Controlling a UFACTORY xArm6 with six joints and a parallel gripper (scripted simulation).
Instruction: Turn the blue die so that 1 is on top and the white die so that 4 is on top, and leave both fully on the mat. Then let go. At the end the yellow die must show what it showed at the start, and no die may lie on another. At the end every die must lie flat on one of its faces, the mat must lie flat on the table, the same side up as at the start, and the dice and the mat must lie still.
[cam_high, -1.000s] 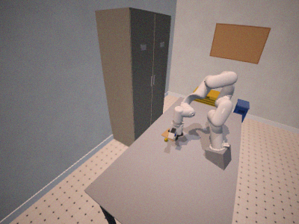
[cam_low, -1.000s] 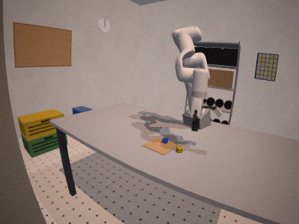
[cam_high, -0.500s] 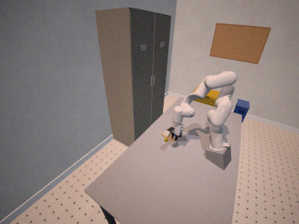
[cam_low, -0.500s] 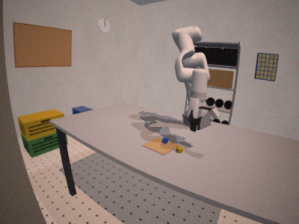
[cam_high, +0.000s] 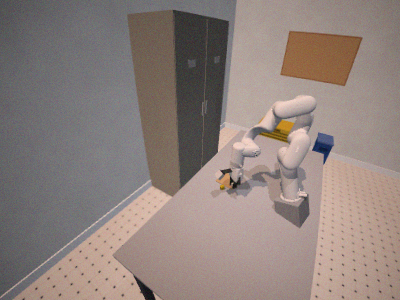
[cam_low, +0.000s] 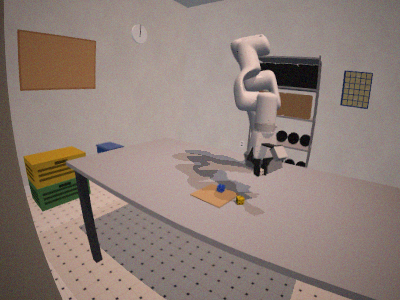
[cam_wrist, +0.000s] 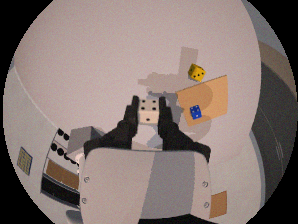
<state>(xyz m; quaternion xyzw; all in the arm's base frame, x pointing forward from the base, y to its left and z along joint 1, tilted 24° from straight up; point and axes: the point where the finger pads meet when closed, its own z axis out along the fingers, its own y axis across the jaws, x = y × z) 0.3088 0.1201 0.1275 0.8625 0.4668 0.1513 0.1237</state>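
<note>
Now: hand 10 mm above the white die. Also, from my hand: blue die (140 mm to the right, 100 mm below, 50 mm ahead); yellow die (100 mm below, 90 mm ahead, 30 mm to the right); tan mat (140 mm to the right, 110 mm below, 90 mm ahead).
</note>
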